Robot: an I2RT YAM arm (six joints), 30 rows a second.
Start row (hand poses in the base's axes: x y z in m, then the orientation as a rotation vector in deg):
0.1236 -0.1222 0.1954 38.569 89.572 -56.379
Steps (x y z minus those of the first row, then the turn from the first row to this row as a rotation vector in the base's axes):
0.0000 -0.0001 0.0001 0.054 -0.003 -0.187
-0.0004 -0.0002 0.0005 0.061 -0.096 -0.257
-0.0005 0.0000 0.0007 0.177 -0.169 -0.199
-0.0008 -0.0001 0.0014 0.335 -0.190 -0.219
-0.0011 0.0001 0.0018 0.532 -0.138 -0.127
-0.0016 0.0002 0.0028 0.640 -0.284 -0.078
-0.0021 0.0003 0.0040 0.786 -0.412 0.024
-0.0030 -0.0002 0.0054 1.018 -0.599 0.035
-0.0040 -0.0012 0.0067 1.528 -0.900 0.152
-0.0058 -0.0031 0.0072 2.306 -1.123 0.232
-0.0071 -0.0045 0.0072 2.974 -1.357 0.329
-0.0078 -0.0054 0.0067 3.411 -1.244 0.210
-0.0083 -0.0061 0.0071 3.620 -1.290 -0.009
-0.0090 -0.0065 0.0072 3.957 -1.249 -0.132
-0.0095 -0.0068 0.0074 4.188 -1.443 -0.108
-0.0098 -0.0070 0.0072 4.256 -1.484 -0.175
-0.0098 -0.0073 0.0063 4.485 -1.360 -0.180
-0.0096 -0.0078 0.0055 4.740 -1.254 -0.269
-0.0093 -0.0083 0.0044 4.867 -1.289 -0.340
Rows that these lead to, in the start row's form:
0.1236 -0.1223 0.1955 38.765 89.564 -56.477
0.1232 -0.1224 0.1959 38.866 89.472 -56.480
0.1231 -0.1222 0.1961 38.927 89.488 -56.318
0.1228 -0.1223 0.1968 39.062 89.558 -56.209
0.1225 -0.1221 0.1972 39.101 89.737 -56.023
0.1220 -0.1220 0.1982 39.192 89.682 -55.839
0.1215 -0.1219 0.1994 39.258 89.676 -55.597
0.1206 -0.1224 0.2008 39.484 89.649 -55.332
0.1196 -0.1234 0.2021 39.858 89.703 -54.732
0.1178 -0.1253 0.2026 40.416 89.971 -53.999
0.1165 -0.1267 0.2026 40.887 90.167 -53.328
0.1158 -0.1276 0.2021 41.245 90.492 -53.147
0.1153 -0.1283 0.2025 41.593 90.527 -53.132
0.1146 -0.1287 0.2026 41.914 90.730 -52.993
0.1141 -0.1290 0.2028 42.128 90.694 -52.713
0.1138 -0.1292 0.2026 42.248 90.683 -52.693
0.1138 -0.1295 0.2017 42.362 90.921 -52.585
0.1140 -0.1300 0.2009 42.573 91.141 -52.511
0.1143 -0.1305 0.1998 42.734 91.168 -52.452

